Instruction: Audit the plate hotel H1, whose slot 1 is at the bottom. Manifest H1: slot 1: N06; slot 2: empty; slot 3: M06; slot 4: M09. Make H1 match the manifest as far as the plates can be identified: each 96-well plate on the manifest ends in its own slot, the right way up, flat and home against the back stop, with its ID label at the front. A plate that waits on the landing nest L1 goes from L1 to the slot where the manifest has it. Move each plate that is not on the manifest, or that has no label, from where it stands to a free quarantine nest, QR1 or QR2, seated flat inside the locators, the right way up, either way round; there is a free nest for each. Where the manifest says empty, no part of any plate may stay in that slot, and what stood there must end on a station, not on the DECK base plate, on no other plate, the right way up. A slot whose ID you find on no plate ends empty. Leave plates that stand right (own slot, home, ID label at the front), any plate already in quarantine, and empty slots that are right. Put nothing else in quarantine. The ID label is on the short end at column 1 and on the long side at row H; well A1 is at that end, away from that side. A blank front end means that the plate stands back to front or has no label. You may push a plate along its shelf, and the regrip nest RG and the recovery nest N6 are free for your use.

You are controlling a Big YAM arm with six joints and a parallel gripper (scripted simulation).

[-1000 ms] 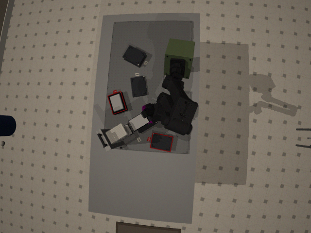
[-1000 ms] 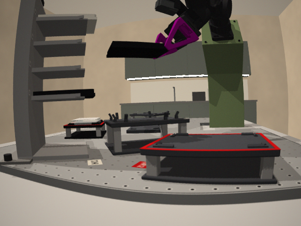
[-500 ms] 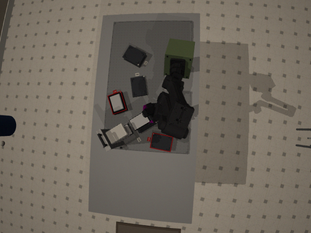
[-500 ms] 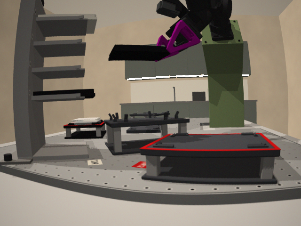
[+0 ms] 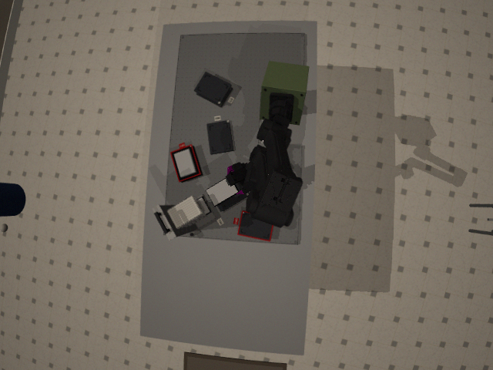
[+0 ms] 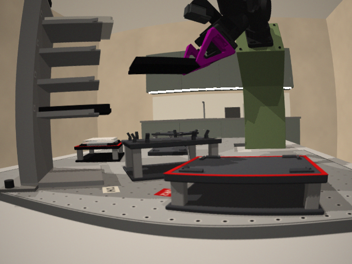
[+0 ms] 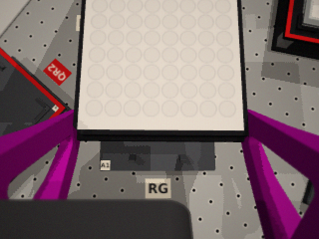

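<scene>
The regrip nest RG lies 4 cm ahead of my hand, 4 cm to the left of it and 15 cm below it. Also, from my hand: white well plate (18 cm ahead, 15 cm to the left, 7 cm above); QR2 tag (1 cm behind, 17 cm to the left, 20 cm below); A1 mark (5 cm behind, 3 cm to the left, 14 cm below).
</scene>
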